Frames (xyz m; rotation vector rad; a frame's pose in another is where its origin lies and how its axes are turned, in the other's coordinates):
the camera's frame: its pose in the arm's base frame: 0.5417 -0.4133 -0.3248 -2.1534 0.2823 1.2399
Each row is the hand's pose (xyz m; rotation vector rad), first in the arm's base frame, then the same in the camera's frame.
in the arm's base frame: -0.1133 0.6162 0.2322 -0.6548 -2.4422 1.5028
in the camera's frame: -0.6910 -0.7234 0.8935 -1.1101 -1.4983 -1.5079
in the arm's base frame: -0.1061 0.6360 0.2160 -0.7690 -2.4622 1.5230
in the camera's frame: -0.6712 -0.7355 0.9064 -1.1757 -1.4277 -1.4586
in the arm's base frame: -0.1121 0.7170 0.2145 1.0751 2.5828 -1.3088
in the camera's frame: -0.6634 -0.7951 0.9611 -1.4515 -1.1278 -1.4632
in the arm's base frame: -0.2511 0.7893 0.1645 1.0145 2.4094 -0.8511
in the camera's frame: -0.6870 -0.7652 1.1210 -1.8994 -0.8762 -1.4813
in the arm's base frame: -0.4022 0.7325 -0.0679 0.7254 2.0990 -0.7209
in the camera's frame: -0.5802 -0.5535 1.2755 -2.3787 -0.9052 -1.2383
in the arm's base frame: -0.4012 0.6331 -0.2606 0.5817 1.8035 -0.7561
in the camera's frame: -0.4305 -0.3968 1.2827 -2.6356 -0.9596 -0.8741
